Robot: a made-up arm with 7 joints.
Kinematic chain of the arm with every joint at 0, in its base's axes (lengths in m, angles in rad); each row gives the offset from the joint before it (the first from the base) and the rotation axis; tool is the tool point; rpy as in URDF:
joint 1: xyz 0 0 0.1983 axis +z
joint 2: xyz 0 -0.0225 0.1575 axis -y
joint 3: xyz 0 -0.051 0.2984 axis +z
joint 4: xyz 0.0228 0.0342 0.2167 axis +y
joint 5: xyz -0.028 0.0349 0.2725 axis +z
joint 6: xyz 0 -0.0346 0.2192 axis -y
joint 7: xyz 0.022 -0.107 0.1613 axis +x
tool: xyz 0 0 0 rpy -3.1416 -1.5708 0
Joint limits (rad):
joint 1: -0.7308..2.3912
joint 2: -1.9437..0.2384
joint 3: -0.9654..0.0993
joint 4: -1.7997..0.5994
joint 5: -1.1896..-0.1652
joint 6: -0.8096..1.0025
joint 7: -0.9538..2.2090
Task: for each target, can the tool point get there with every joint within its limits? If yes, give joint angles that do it. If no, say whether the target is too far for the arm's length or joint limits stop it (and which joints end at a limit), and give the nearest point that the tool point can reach.
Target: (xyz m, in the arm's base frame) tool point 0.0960 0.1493 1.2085
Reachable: yes | joints 0.1435 -0.8949 -0.3350 -1.1397 -0.6502 0.6081 -0.2976
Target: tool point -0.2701 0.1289 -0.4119
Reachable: no: joint limits stop it (at a limit: joint 1, joint 2, joint 3, joint 4, joint 5, joint 6) | nearest point -0.4527 0.5913 -0.3891 | short by 0.498 m
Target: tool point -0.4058 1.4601 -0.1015
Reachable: no: too far | nearest point -0.3066 1.1033 0.0102 | short by 0.387 m
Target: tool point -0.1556 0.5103 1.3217
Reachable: yes | joints 1.4982 -0.6572 -0.8291 -0.2666 -0.7946 0.7295 0.4424
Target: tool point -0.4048 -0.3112 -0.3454
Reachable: no: joint limits stop it (at a limit: joint 2, joint 3, joint 4, joint 6) | nearest point -0.4298 -0.3304 0.3986 | short by 0.745 m
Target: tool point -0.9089 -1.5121 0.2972
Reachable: no: too far | nearest point -0.3839 -0.6387 0.6433 | short by 1.076 m
